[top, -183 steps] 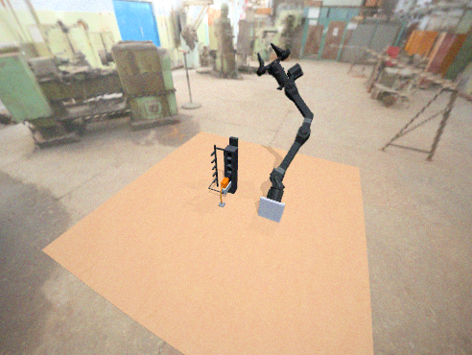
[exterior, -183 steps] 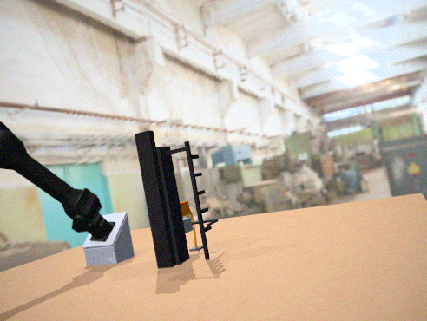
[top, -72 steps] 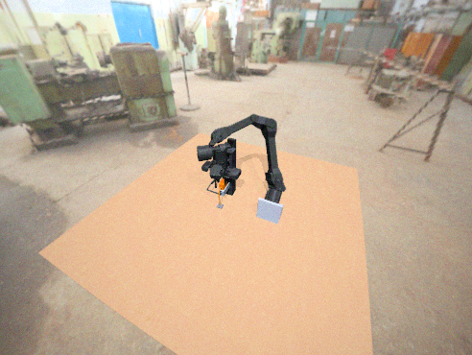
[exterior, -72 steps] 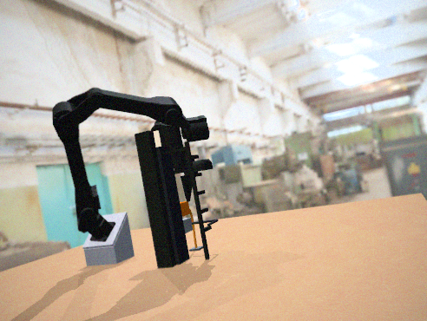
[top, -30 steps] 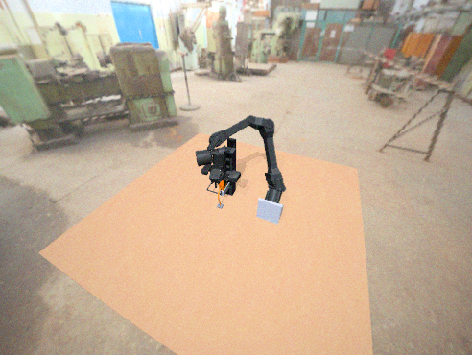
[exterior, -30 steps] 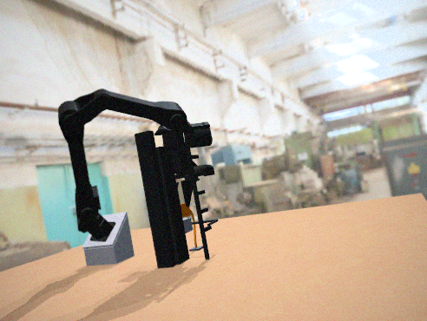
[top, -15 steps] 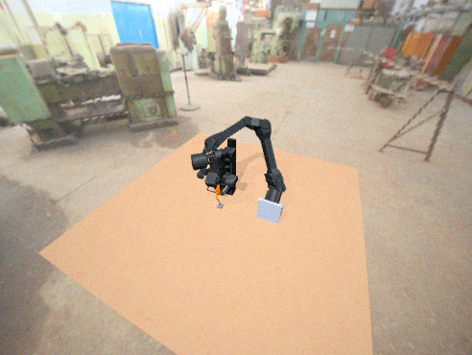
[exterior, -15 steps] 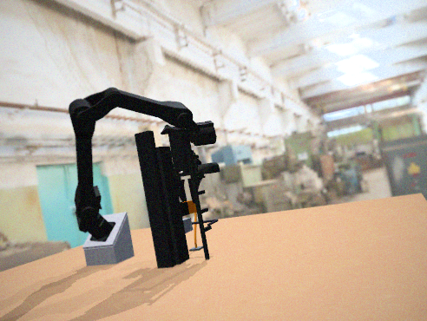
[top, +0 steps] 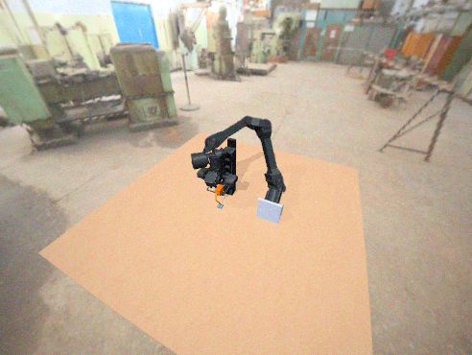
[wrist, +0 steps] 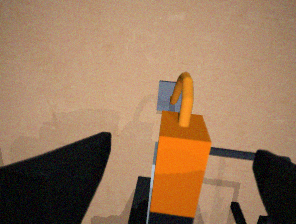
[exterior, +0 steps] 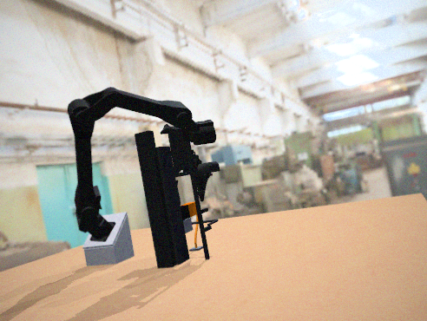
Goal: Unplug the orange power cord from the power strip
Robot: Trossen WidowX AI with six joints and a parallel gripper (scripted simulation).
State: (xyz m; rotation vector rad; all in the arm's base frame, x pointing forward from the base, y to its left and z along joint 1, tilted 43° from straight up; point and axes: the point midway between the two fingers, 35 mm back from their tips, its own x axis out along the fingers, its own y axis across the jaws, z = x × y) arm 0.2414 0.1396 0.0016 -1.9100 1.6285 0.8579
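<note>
My gripper tip is 10 mm short of the orange plug, 30 mm to the left of it and 10 mm above it.
</note>
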